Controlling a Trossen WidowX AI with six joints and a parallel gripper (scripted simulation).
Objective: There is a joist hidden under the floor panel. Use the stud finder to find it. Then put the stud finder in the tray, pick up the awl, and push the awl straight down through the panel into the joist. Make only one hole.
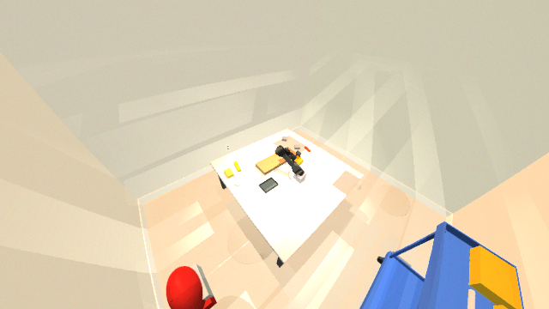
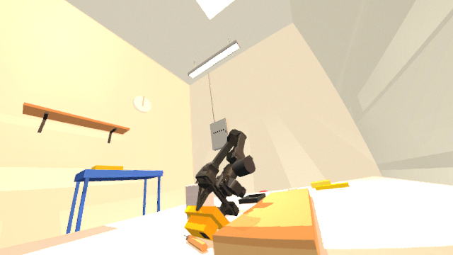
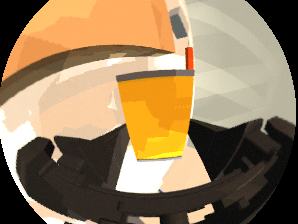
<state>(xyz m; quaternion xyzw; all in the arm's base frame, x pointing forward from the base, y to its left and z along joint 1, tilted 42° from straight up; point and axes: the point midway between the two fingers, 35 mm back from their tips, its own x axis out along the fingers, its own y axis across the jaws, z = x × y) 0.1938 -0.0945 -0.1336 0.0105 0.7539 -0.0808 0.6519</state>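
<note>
The orange stud finder lies 20 mm to the right of my gripper tip, 20 mm below it and 10 mm ahead of it. From my gripper tip the other things lie so: awl 40 mm to the right, 40 mm below, 20 mm behind; dark tray 490 mm to the left, 40 mm behind, 30 mm below.
</note>
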